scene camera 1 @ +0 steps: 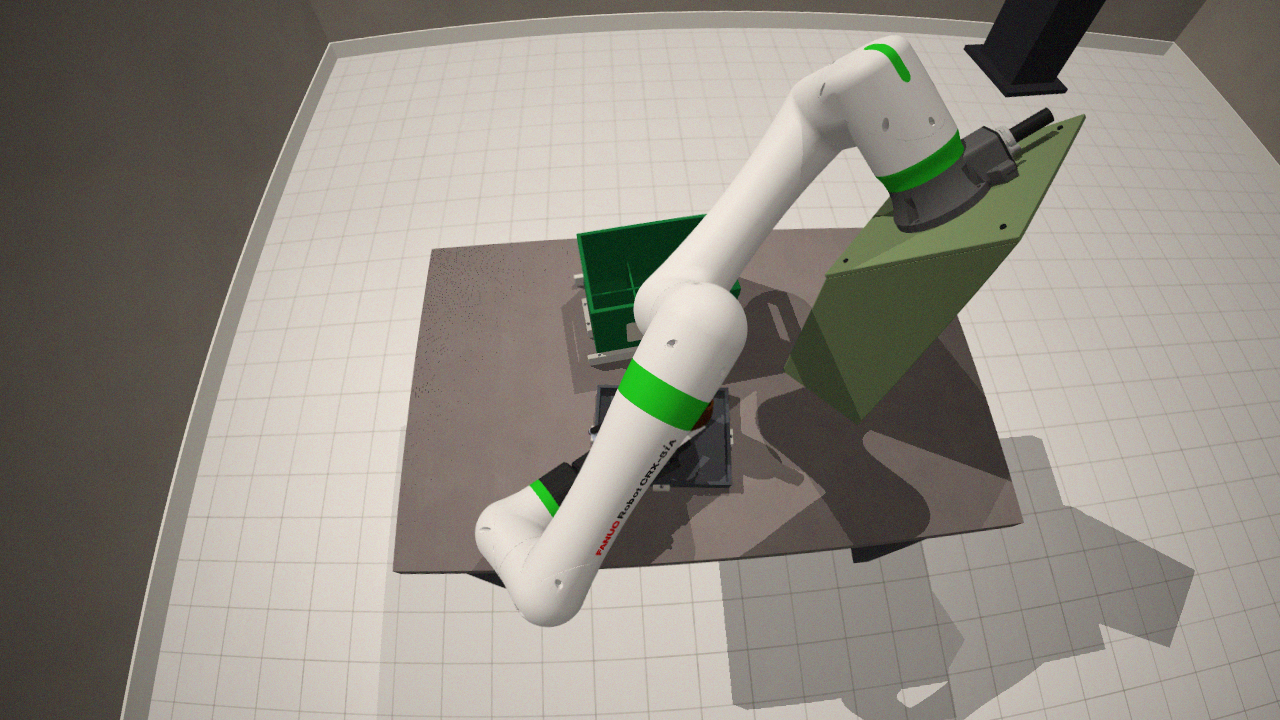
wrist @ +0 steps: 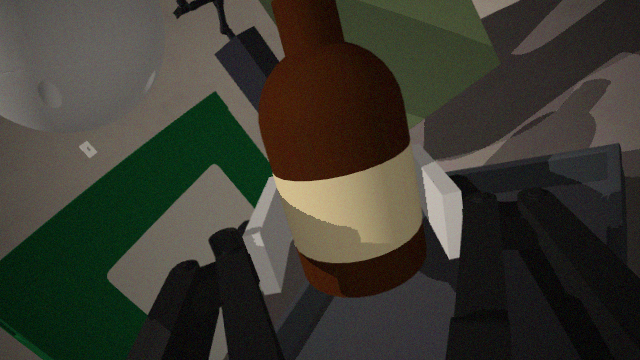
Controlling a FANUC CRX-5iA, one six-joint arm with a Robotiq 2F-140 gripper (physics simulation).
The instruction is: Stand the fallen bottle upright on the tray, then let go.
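Places are measured from the arm's base along level axes (x ahead, y left, z up), in metres.
Where they show: gripper, fingertip midpoint: [wrist: 348, 184]; arm's base, link origin: [scene camera 1: 943, 202].
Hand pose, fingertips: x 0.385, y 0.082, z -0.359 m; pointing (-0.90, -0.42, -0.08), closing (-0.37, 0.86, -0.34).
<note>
Each offset is from my fingertips to the top centre of the thing. Level surfaces: height alone.
The brown bottle @(dx +0.005, dy +0.016, dz +0.112 m) [scene camera 1: 703, 415] [wrist: 340, 120] has a cream label. In the wrist view its neck points to the top of the picture and its base is toward the tray floor. My gripper [wrist: 348, 184] is shut on the bottle, with a pale pad at each side of the label. The dark grey tray [scene camera 1: 729, 452] [wrist: 385, 320] lies under and behind the bottle's base. Whether the base touches the tray, and whether the bottle stands exactly upright, I cannot tell. In the scene view my arm hides the fingers and most of the bottle.
A green crate @(dx -0.003, dy -0.265, dz +0.090 m) [scene camera 1: 617, 331] [wrist: 215, 130] stands beside the tray on the brown table @(dz -0.085 m) [scene camera 1: 492, 402]. The arm's green pedestal [scene camera 1: 895, 326] [wrist: 440, 65] is at the right in the scene view. A dark post [scene camera 1: 1038, 44] stands beyond it. My arm [scene camera 1: 689, 331] crosses above crate and tray.
</note>
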